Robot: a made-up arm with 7 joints. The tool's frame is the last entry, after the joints. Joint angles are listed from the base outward. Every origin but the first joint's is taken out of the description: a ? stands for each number. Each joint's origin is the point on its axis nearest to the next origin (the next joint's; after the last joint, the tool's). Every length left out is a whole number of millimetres.
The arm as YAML. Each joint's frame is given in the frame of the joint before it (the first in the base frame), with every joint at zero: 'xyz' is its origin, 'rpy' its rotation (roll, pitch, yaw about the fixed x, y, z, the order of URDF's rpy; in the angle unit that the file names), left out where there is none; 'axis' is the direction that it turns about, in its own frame. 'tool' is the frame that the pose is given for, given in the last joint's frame.
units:
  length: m
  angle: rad
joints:
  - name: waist
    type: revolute
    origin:
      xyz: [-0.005, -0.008, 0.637]
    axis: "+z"
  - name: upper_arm
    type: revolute
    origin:
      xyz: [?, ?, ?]
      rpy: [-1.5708, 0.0, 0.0]
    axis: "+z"
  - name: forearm
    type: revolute
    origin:
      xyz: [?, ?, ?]
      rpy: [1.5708, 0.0, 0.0]
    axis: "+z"
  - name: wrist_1
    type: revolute
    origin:
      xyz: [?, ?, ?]
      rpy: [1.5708, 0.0, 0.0]
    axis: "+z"
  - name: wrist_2
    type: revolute
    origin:
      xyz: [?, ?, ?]
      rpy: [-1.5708, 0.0, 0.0]
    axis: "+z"
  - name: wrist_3
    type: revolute
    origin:
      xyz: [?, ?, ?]
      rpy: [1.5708, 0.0, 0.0]
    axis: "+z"
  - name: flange
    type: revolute
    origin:
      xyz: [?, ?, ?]
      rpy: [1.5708, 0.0, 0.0]
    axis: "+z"
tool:
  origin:
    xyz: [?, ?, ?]
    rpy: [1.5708, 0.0, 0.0]
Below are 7 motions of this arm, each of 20 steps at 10 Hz.
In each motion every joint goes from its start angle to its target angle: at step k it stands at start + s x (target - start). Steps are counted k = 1, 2, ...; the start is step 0. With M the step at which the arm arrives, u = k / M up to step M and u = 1 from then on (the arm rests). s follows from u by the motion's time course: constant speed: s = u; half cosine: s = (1 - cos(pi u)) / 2; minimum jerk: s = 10 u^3 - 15 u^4 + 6 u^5.
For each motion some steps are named. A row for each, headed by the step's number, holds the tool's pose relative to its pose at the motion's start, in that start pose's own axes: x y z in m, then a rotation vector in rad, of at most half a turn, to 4 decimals.
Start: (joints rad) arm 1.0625 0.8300 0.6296 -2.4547 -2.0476 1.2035 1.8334
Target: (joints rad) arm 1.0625 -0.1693 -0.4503 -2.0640 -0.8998 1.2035 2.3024
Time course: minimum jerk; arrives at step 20
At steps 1, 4, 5, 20:
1: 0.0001 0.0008 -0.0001 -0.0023 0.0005 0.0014
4: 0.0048 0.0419 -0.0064 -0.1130 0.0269 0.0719
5: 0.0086 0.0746 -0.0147 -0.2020 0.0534 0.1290
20: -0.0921 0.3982 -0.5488 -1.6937 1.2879 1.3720

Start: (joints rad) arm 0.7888 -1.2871 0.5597 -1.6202 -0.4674 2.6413 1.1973
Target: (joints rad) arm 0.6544 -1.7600 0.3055 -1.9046 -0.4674 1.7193 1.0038
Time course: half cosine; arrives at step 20
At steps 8, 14, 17, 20:
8: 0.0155 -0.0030 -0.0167 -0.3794 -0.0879 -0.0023
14: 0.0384 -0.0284 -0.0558 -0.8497 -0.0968 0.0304
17: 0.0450 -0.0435 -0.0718 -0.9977 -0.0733 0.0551
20: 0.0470 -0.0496 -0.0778 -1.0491 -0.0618 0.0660

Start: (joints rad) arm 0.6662 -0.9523 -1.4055 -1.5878 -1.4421 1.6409 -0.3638
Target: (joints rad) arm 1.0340 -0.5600 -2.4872 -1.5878 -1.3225 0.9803 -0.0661
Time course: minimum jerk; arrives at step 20
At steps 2, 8, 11, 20:
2: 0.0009 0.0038 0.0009 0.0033 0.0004 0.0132
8: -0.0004 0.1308 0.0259 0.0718 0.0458 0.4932
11: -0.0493 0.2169 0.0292 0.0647 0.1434 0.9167
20: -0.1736 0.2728 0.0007 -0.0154 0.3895 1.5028

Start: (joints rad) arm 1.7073 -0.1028 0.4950 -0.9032 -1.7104 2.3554 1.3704
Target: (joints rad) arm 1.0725 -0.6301 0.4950 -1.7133 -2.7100 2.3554 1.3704
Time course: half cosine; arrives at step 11
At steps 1, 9, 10, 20:
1: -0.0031 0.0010 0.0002 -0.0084 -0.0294 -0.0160
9: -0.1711 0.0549 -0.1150 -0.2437 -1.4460 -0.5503
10: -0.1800 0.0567 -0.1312 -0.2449 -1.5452 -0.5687
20: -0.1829 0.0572 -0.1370 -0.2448 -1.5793 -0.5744

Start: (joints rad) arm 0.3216 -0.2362 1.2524 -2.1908 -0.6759 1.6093 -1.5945
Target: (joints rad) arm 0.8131 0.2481 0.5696 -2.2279 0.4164 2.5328 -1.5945
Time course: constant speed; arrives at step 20
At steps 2, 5, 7, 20:
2: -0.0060 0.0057 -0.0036 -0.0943 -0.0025 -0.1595
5: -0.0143 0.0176 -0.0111 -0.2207 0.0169 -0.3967
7: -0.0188 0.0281 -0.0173 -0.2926 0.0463 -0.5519
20: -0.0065 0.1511 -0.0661 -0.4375 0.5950 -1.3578

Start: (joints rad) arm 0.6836 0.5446 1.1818 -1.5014 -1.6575 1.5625 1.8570
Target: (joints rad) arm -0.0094 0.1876 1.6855 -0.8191 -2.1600 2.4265 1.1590
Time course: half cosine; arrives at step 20
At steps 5, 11, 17, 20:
5: 0.0736 -0.0128 -0.0096 0.1195 0.0545 -0.0900
11: 0.2351 -0.0795 -0.0829 0.3507 0.0759 -0.5496
17: 0.2919 -0.1520 -0.1565 0.3461 -0.0705 -1.0551
20: 0.2946 -0.1623 -0.1661 0.3283 -0.1037 -1.1310

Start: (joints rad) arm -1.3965 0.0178 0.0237 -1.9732 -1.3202 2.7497 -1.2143
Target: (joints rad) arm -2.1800 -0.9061 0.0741 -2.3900 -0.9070 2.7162 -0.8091
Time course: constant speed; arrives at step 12
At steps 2, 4, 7, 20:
2: -0.0686 -0.0205 0.0353 0.0622 0.2121 0.0932
4: -0.1263 -0.0510 0.0730 0.1124 0.4152 0.1991
7: -0.1900 -0.1121 0.1271 0.1630 0.6998 0.3802
20: -0.2338 -0.2336 0.1913 0.1750 1.1078 0.7351

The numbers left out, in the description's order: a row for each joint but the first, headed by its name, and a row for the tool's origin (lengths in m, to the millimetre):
upper_arm: 0.001 0.002 0.0
forearm: 0.009 -0.205 0.0
wrist_1: 0.144 0.007 0.0
wrist_2: -0.046 0.272 0.0
wrist_3: -0.007 -0.028 0.0
flange: 0.084 -0.016 0.0
tool: 0.011 -0.011 0.0

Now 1 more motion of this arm.
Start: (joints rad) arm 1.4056 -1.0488 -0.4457 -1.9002 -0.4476 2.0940 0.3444
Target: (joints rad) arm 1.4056 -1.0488 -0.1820 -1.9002 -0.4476 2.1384 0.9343
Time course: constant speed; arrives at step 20
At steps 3, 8, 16, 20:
3: -0.0016 -0.0085 0.0179 0.0141 0.0529 -0.0189
8: -0.0062 -0.0230 0.0471 0.0417 0.1410 -0.0473
16: -0.0181 -0.0471 0.0923 0.0955 0.2818 -0.0833
20: -0.0261 -0.0594 0.1140 0.1263 0.3520 -0.0963

